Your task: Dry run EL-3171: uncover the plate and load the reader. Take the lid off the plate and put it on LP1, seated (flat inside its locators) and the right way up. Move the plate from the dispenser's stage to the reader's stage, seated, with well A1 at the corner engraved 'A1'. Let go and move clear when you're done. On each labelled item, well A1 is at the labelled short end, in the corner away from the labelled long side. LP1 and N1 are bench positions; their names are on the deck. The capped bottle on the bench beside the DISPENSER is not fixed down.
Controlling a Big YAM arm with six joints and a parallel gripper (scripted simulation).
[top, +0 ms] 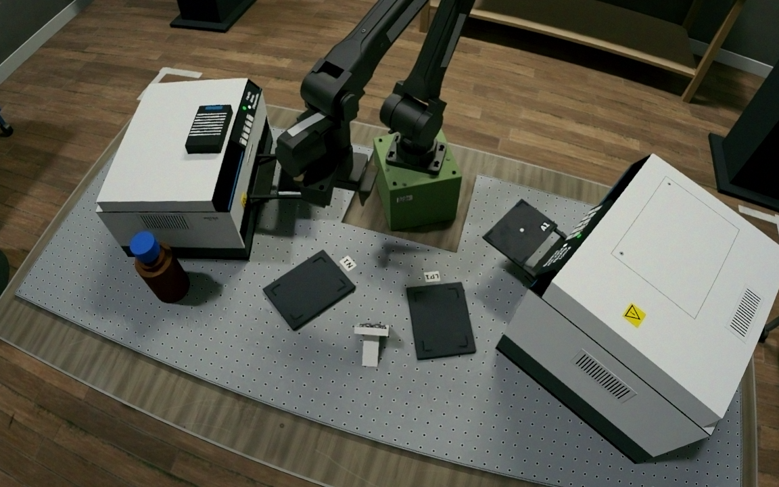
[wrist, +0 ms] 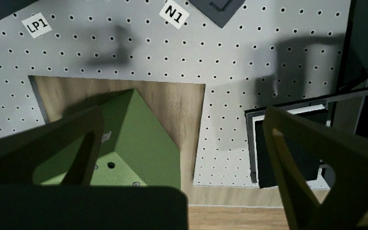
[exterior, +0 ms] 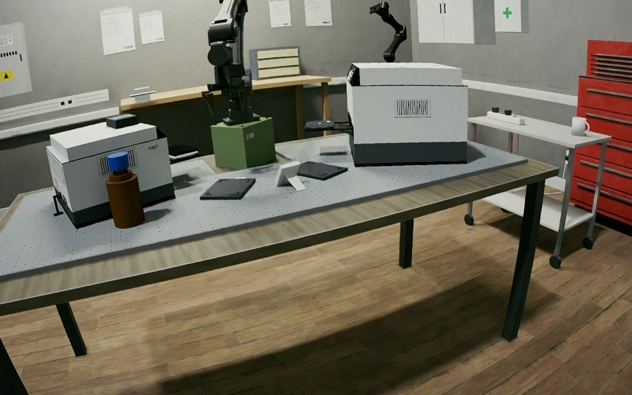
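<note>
My hand is 150 mm to the left of the dark lid, 130 mm past it and 120 mm above it. Also, from my hand: well plate (150 mm to the right, 130 mm below, 130 mm behind); then LP1 pad (240 mm to the left, 210 mm below, 90 mm ahead); then N1 nest (210 mm below, 100 mm ahead, 50 mm to the right).
</note>
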